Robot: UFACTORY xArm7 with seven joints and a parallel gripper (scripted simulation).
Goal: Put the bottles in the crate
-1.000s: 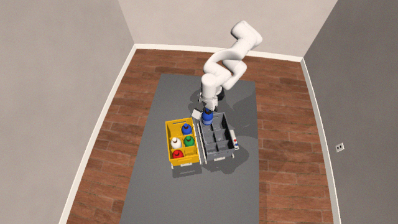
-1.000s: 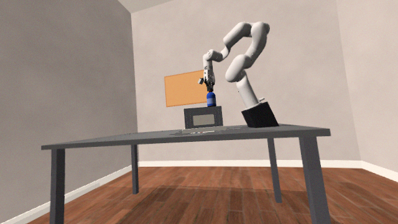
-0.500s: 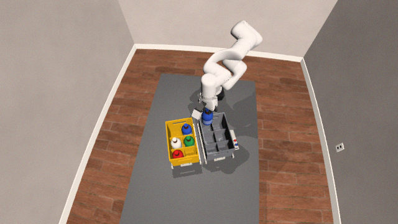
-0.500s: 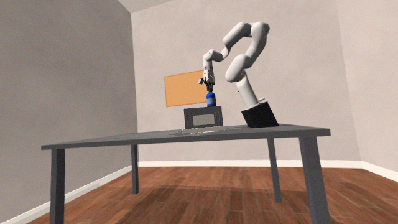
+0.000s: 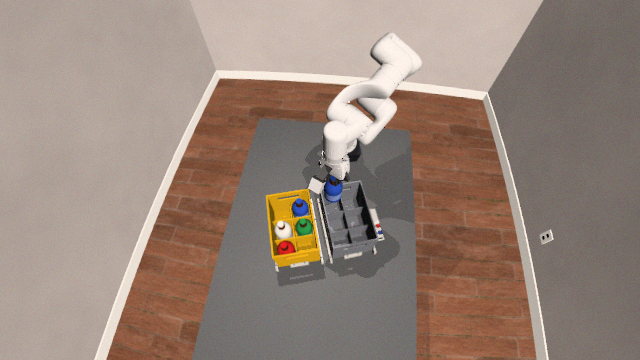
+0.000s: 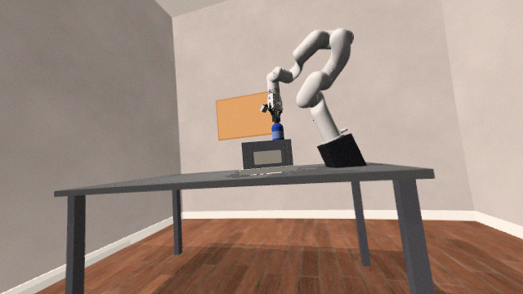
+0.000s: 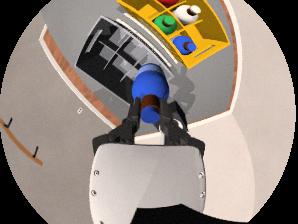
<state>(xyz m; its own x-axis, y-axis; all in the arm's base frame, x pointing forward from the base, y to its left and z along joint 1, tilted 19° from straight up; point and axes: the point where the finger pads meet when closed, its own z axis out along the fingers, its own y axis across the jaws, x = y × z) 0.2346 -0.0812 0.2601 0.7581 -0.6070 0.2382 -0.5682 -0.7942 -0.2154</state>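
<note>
My hand is 8 cm short of the grey crate, 6 cm to the right of it and 24 cm above it. Round my hand: yellow crate 11 cm ahead, 17 cm to the right, 24 cm below; white bottle 11 cm ahead, 22 cm to the right, 24 cm below; green bottle 10 cm ahead, 13 cm to the right, 24 cm below.
</note>
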